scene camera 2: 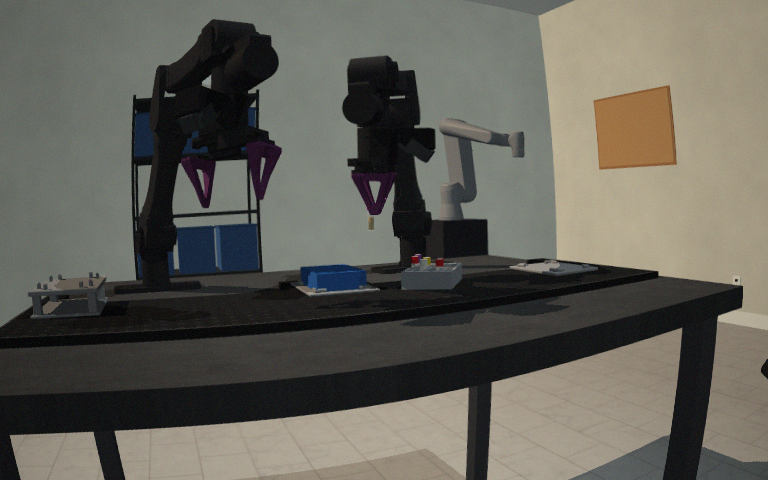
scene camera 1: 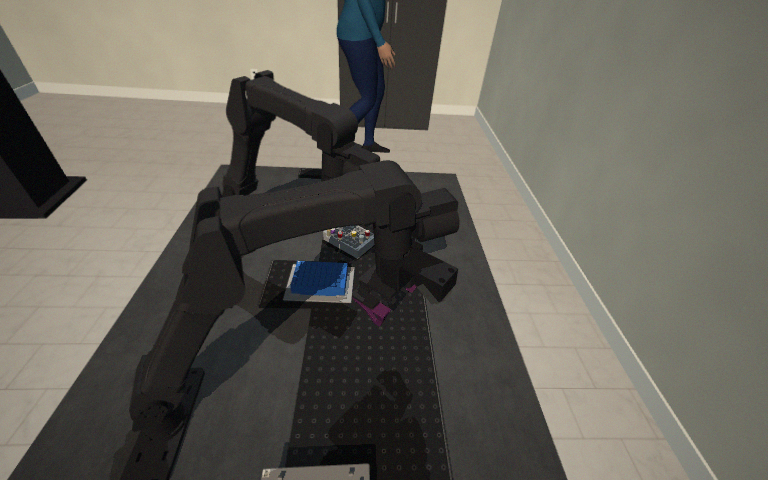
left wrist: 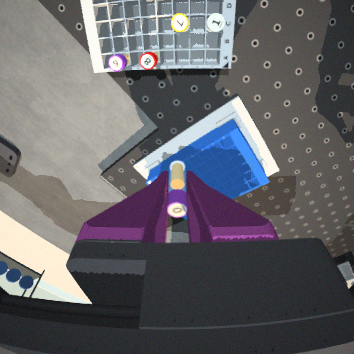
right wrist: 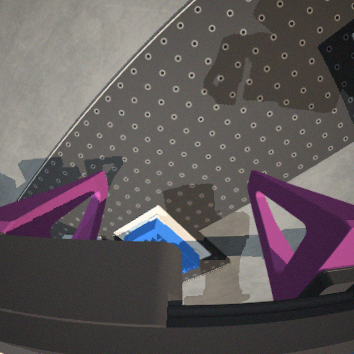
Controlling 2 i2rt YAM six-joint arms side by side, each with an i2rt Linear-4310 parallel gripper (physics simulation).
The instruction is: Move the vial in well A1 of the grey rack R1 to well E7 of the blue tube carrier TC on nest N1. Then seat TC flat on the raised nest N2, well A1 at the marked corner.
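My left gripper [scene camera 2: 373, 213] [left wrist: 176, 178] is shut on an upright vial [scene camera 2: 370, 223] [left wrist: 177, 183] with a purple cap marked 0. It holds the vial in the air, high above the table. The blue tube carrier TC [scene camera 1: 318, 278] [scene camera 2: 337, 278] [left wrist: 215, 162] [right wrist: 150, 234] sits on the white nest N1 [scene camera 1: 350, 291] [scene camera 2: 367, 290] [left wrist: 256, 132] [right wrist: 165, 213]. The grey rack R1 [scene camera 1: 356, 251] [scene camera 2: 431, 279] [left wrist: 226, 50] holds several capped vials. The raised nest N2 [scene camera 1: 317, 473] [scene camera 2: 70, 285] stands at the left in scene camera 2. My right gripper [scene camera 2: 232, 202] [right wrist: 177, 178] is open and empty, high above the table.
Another flat white nest [scene camera 2: 552, 267] lies at the right in scene camera 2. A perforated dark board [scene camera 1: 368, 362] [right wrist: 175, 115] runs along the table. A shelf with blue bins [scene camera 2: 237, 247] and a grey robot arm [scene camera 2: 459, 164] stand behind. A person [scene camera 1: 362, 67] stands beyond the table.
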